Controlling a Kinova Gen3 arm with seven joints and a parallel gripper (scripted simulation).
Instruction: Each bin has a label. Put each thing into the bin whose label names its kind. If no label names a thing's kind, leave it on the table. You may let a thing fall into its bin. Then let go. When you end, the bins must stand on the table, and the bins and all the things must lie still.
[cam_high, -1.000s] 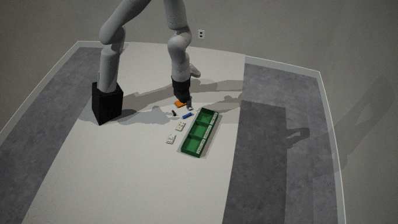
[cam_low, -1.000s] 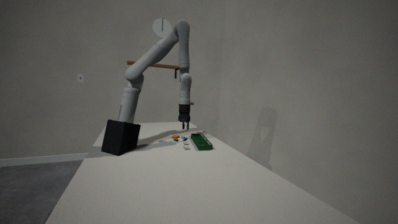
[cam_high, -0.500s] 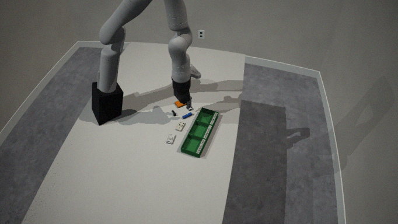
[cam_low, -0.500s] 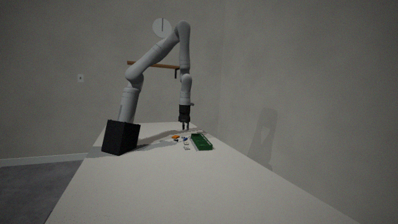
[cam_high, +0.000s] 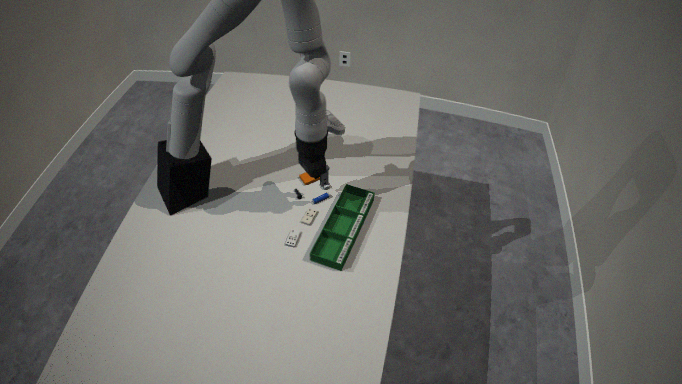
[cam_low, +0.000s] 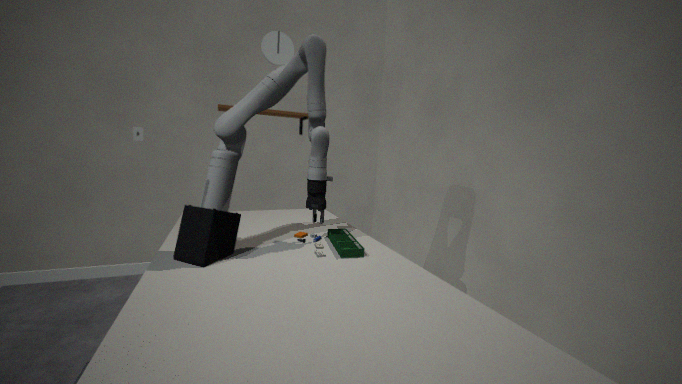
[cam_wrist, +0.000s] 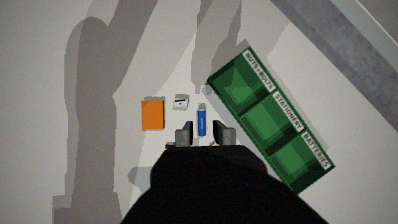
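Right now my hand is 9 cm above the blue battery. Also, from my hand: black bolt (9 cm below, 7 cm behind); then grey piece (9 cm below, 5 cm to the left); then orange flat block (9 cm below, 8 cm to the left, 5 cm behind).
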